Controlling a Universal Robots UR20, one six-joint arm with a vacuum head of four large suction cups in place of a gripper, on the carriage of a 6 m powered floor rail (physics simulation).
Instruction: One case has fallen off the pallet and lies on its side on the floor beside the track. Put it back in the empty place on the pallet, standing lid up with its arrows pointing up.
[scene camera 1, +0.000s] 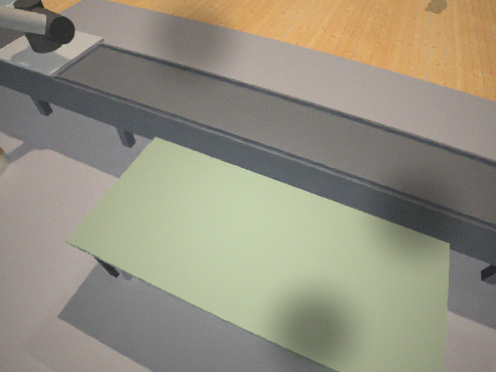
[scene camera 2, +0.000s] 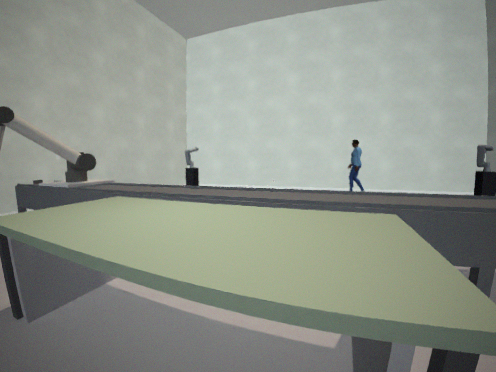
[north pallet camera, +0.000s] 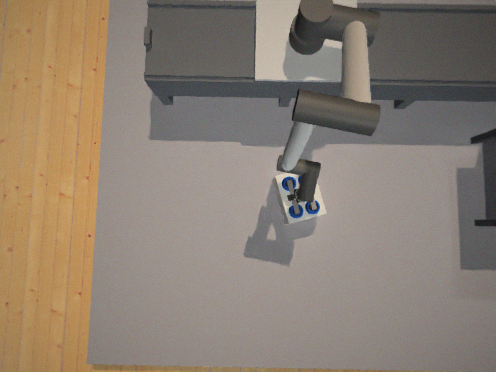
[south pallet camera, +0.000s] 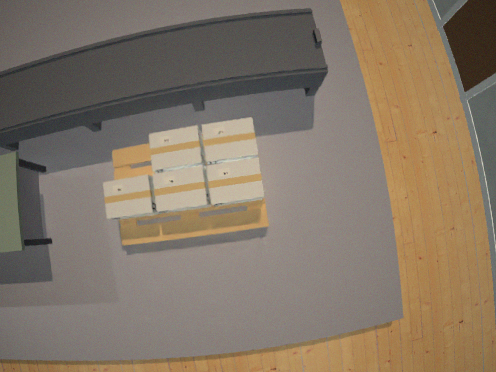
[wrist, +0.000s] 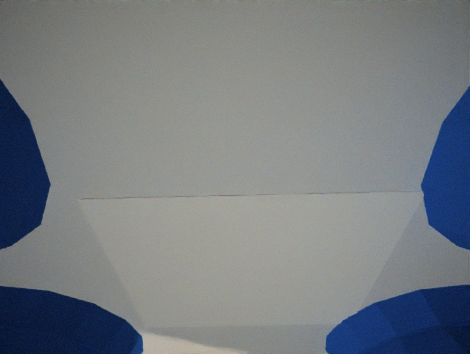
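Where they show: hand, tool point: (wrist: 235, 231); arm's base, link origin: (scene camera 1: 47, 45) (scene camera 2: 76, 181) (north pallet camera: 306, 38).
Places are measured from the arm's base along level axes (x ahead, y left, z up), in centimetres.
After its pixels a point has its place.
Note:
The fallen white case (north pallet camera: 285, 199) @(x 109.8, y -10.5, z -28.3 cm) (wrist: 230, 100) @(x 108.6, y -6.0, z -28.4 cm) is on the floor beside the track; its shaded face fills most of the wrist view, with a paler label. The gripper, the vacuum head with four blue cups (north pallet camera: 300, 195) (wrist: 235, 225), is over this face, very close to it or touching. Whether suction holds it cannot be told. In the north pallet camera, the arm hides part of the head and case. In the south pallet camera, the wooden pallet (south pallet camera: 131, 156) @(x 63.4, y 415.3, z -42.5 cm) bears several taped white cases (south pallet camera: 180, 197) @(x 106.1, y 458.3, z -13.4 cm), with an empty place at its upper left corner, nearest the track.
The grey floor track (scene camera 1: 250, 110) (north pallet camera: 200, 45) (south pallet camera: 165, 55) runs alongside, with the arm's carriage (north pallet camera: 270, 45) @(x 5.8, y -24.7, z -0.1 cm) on it. A pale green table (scene camera 1: 240, 215) @(x 79.9, y 216.0, z -4.0 cm) (scene camera 2: 240, 240) @(x 102.6, y 266.9, z -4.0 cm) (south pallet camera: 7, 200) @(x 88.8, y 312.1, z -4.0 cm) stands beside the track, between the fallen case and the pallet. A person (scene camera 2: 355, 162) is behind the track.

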